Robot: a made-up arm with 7 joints. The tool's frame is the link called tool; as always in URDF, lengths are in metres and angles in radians.
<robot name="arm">
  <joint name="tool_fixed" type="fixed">
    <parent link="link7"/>
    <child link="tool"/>
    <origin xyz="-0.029 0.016 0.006" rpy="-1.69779 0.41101 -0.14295"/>
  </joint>
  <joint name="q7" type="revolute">
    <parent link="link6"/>
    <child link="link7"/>
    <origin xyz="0.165 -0.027 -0.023" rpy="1.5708 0 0"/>
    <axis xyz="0 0 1"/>
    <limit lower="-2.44" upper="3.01"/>
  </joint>
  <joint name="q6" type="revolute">
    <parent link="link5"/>
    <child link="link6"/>
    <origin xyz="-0.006 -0.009 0.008" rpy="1.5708 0 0"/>
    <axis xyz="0 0 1"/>
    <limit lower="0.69" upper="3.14"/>
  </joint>
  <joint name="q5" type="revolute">
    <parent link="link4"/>
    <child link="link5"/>
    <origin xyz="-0.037 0.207 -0.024" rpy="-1.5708 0 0"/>
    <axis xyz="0 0 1"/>
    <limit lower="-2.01" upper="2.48"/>
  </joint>
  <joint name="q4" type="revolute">
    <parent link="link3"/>
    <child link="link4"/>
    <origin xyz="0.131 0.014 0.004" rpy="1.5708 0 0"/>
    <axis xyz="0 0 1"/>
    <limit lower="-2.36" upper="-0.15"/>
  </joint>
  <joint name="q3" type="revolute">
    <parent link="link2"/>
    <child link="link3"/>
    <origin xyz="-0.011 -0.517 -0.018" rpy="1.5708 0 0"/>
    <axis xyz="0 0 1"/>
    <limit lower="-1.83" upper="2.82"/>
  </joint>
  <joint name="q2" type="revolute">
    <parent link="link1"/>
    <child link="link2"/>
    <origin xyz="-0.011 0.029 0.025" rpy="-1.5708 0 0"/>
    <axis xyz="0 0 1"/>
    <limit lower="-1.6" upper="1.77"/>
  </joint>
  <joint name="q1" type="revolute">
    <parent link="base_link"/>
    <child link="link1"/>
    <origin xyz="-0.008 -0.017 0.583" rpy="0 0 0"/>
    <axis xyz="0 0 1"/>
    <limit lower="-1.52" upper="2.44"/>
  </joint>
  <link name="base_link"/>
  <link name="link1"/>
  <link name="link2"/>
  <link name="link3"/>
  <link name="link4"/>
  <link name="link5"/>
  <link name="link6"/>
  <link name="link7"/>
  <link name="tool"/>
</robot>
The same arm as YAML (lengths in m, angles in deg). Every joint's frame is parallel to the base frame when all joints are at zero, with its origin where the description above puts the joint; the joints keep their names.
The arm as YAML. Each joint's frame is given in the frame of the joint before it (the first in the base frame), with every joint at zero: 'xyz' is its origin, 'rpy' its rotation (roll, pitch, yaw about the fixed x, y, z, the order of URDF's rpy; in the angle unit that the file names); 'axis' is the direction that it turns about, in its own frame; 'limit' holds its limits. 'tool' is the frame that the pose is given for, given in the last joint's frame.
units:
  length: m
  angle: deg
joints:
  - name: q1
    type: revolute
    origin:
      xyz: [-0.008, -0.017, 0.583]
      rpy: [0.0, 0.0, 0.0]
    axis: [0.0, 0.0, 1.0]
    limit:
      lower: -87.09
      upper: 139.8
  - name: q2
    type: revolute
    origin:
      xyz: [-0.011, 0.029, 0.025]
      rpy: [0.0, 0.0, 0.0]
    axis: [0.0, 1.0, 0.0]
    limit:
      lower: -91.67
      upper: 101.41
  - name: q3
    type: revolute
    origin:
      xyz: [-0.011, -0.018, 0.517]
      rpy: [0.0, 0.0, 0.0]
    axis: [0.0, 0.0, 1.0]
    limit:
      lower: -104.85
      upper: 161.57
  - name: q4
    type: revolute
    origin:
      xyz: [0.131, 0.014, 0.004]
      rpy: [0.0, 0.0, 0.0]
    axis: [0.0, -1.0, 0.0]
    limit:
      lower: -135.22
      upper: -8.59
  - name: q5
    type: revolute
    origin:
      xyz: [-0.037, 0.024, 0.207]
      rpy: [0.0, 0.0, 0.0]
    axis: [0.0, 0.0, 1.0]
    limit:
      lower: -115.16
      upper: 142.09
  - name: q6
    type: revolute
    origin:
      xyz: [-0.006, -0.009, 0.008]
      rpy: [0.0, 0.0, 0.0]
    axis: [0.0, -1.0, 0.0]
    limit:
      lower: 39.53
      upper: 179.91
  - name: q7
    type: revolute
    origin:
      xyz: [0.165, 0.023, -0.027]
      rpy: [0.0, 0.0, 0.0]
    axis: [0.0, 0.0, -1.0]
    limit:
      lower: -139.8
      upper: 172.46
tool:
  origin:
    xyz: [-0.029, -0.016, -0.006]
    rpy: [82.72, -23.55, 8.19]

